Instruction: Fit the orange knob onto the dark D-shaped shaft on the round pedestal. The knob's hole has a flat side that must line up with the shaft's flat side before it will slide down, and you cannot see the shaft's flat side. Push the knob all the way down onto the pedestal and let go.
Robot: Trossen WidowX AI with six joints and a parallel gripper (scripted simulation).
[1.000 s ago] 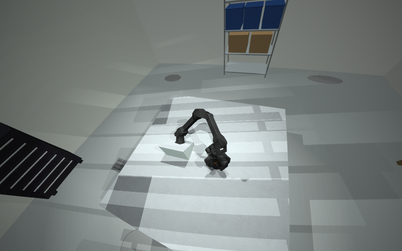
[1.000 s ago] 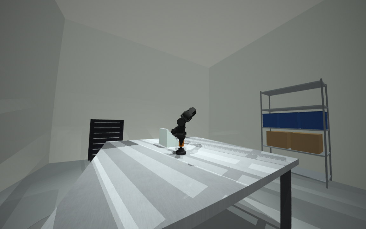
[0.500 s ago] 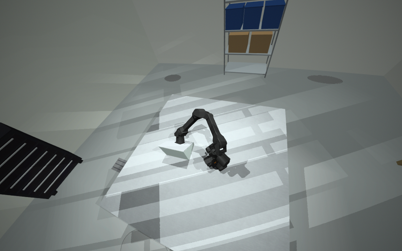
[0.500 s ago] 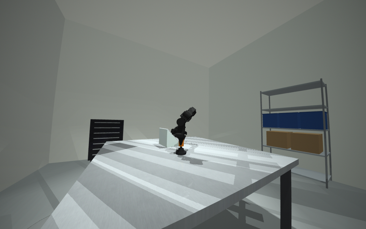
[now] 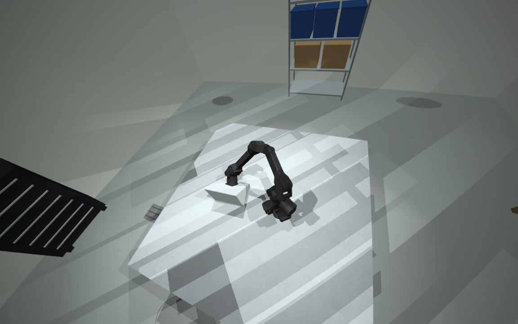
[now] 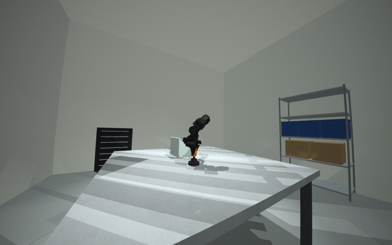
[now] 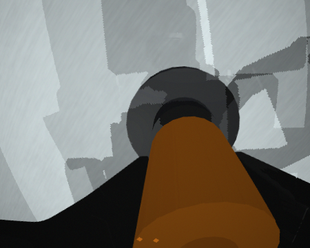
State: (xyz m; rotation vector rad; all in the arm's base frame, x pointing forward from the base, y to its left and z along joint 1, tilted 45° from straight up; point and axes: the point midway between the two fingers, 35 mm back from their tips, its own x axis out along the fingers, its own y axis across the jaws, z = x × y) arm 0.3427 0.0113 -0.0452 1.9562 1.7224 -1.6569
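The orange knob is 20 mm above my gripper tip. Also, from my gripper tip: dark round pedestal: 40 mm below.
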